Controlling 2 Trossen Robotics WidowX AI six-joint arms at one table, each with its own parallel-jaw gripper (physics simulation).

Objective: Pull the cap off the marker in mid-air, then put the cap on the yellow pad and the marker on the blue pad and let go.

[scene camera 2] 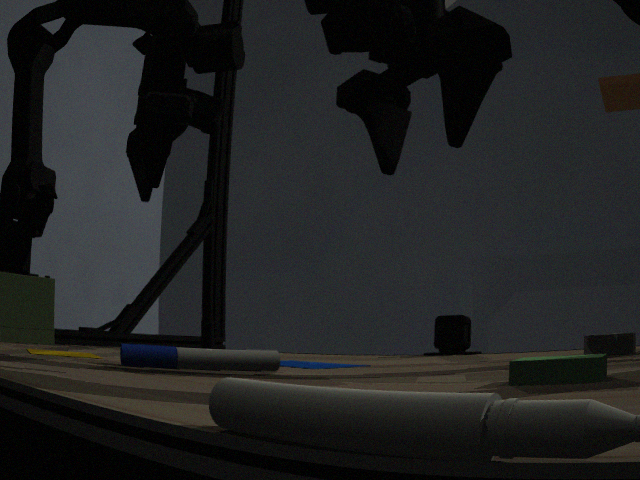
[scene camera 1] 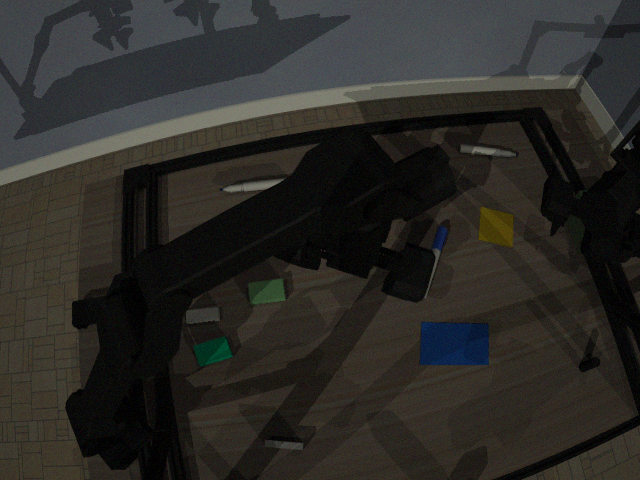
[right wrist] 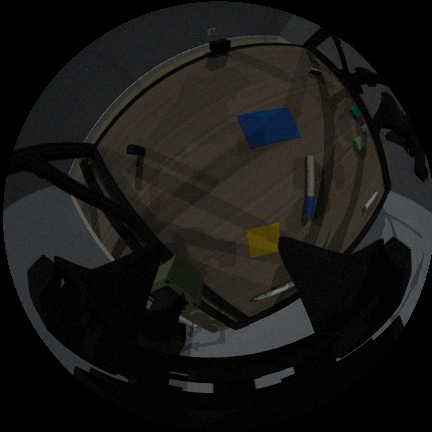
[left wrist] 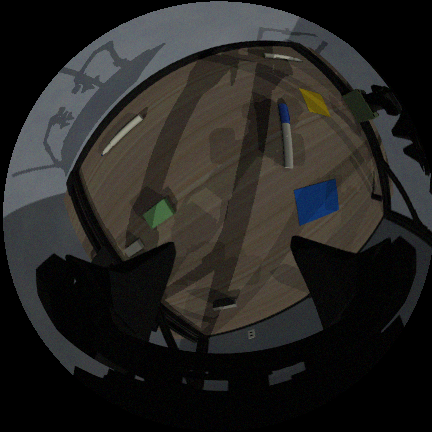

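Where they show: left gripper, fingertip midpoint: [scene camera 2: 419, 161] [scene camera 1: 350, 277] [right wrist: 378, 130] [left wrist: 234, 245]; right gripper, fingertip midpoint: [scene camera 2: 149, 195] [scene camera 1: 575, 244] [right wrist: 219, 246]; left arm's base, link origin: [scene camera 1: 111, 429]; right arm's base, link origin: [scene camera 2: 11, 275] [right wrist: 167, 298].
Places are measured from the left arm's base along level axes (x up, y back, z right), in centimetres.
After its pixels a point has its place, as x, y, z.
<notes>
A white marker [scene camera 2: 227, 359] @[-4.4, -57.8, 19.3] [left wrist: 287, 145] @[-3.6, -57.4, 20.0] [right wrist: 310, 175] @[-3.8, -58.1, 20.7] with its blue cap [scene camera 1: 439, 238] @[-3.5, -64.2, 17.9] [scene camera 2: 148, 356] @[-4.4, -64.3, 17.0] [left wrist: 284, 113] @[-3.4, -64.1, 17.8] [right wrist: 309, 206] @[-3.6, -64.6, 18.4] on lies on the table; in scene camera 1 a left finger hides part of it. The yellow pad [scene camera 1: 496, 227] @[-5.3, -75.3, 25.6] [scene camera 2: 62, 353] @[-5.3, -75.4, 25.3] [left wrist: 315, 102] @[-5.3, -75.1, 25.6] [right wrist: 264, 240] @[-5.3, -75.4, 25.5] lies near the cap end, the blue pad [scene camera 1: 454, 343] @[-5.3, -50.7, 31.7] [scene camera 2: 323, 364] @[-5.3, -48.5, 31.4] [left wrist: 316, 201] @[-5.3, -50.2, 31.2] [right wrist: 268, 128] @[-5.3, -51.9, 32.2] beyond the other end. My left gripper [scene camera 2: 422, 160] @[11.5, -42.9, 13.6] [left wrist: 234, 245] @[11.5, -42.9, 13.6] is open and empty, high above the table. My right gripper [scene camera 2: 147, 198] @[13.7, -68.9, 38.1] [right wrist: 219, 246] @[13.7, -68.9, 38.1] is open and empty, raised near the right edge in scene camera 1.
White pens [scene camera 1: 488, 150] @[-3.6, -89.8, 15.0] [scene camera 1: 253, 184] @[-3.5, -50.5, -15.4] lie near the back edge. A green block [scene camera 1: 266, 291] @[-3.9, -36.9, 1.3] [left wrist: 159, 213] @[-3.9, -37.5, 1.7], a grey block [scene camera 1: 202, 315] @[-4.2, -26.2, -4.1] and a teal block [scene camera 1: 212, 351] @[-3.9, -22.9, 1.8] lie at the left in scene camera 1. A dark frame [scene camera 1: 289, 139] @[-3.4, -62.9, -17.7] borders the table.
</notes>
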